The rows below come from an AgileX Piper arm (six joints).
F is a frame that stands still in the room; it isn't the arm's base.
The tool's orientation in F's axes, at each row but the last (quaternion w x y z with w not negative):
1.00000, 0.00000, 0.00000, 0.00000
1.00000, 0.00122, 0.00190, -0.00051
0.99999, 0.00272, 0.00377, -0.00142
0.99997, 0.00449, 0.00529, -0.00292
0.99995, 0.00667, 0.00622, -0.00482
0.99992, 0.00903, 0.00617, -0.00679
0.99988, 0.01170, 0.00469, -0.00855
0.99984, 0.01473, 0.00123, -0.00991
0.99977, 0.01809, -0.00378, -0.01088
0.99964, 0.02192, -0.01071, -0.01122
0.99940, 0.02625, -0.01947, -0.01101
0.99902, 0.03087, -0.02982, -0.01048
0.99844, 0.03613, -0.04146, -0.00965
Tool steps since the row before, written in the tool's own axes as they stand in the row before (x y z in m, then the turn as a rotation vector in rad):
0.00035, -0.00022, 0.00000, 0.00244, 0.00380, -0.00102
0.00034, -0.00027, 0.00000, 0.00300, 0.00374, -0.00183
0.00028, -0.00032, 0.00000, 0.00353, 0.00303, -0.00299
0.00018, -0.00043, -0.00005, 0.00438, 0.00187, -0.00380
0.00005, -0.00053, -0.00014, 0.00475, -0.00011, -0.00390
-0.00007, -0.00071, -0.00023, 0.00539, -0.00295, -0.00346
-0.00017, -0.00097, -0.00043, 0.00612, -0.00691, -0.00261
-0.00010, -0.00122, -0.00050, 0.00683, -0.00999, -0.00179
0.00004, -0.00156, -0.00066, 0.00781, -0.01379, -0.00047
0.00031, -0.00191, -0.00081, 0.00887, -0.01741, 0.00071
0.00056, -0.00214, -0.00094, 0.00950, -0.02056, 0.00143
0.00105, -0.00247, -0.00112, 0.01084, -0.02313, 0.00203
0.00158, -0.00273, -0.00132, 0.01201, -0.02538, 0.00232
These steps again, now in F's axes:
0.00035, -0.00022, 0.00000, 0.00244, 0.00380, -0.00102
0.00034, -0.00027, 0.00000, 0.00300, 0.00374, -0.00183
0.00028, -0.00032, 0.00000, 0.00352, 0.00304, -0.00300
0.00018, -0.00043, -0.00006, 0.00435, 0.00188, -0.00383
0.00004, -0.00053, -0.00015, 0.00470, -0.00010, -0.00396
-0.00008, -0.00070, -0.00024, 0.00531, -0.00296, -0.00358
-0.00019, -0.00096, -0.00045, 0.00598, -0.00695, -0.00283
-0.00013, -0.00120, -0.00054, 0.00663, -0.01007, -0.00210
0.00001, -0.00154, -0.00072, 0.00751, -0.01393, -0.00091
0.00029, -0.00188, -0.00089, 0.00847, -0.01762, 0.00013
0.00055, -0.00210, -0.00103, 0.00900, -0.02082, 0.00070
0.00107, -0.00242, -0.00121, 0.01025, -0.02345, 0.00122
0.00164, -0.00266, -0.00138, 0.01136, -0.02574, 0.00144

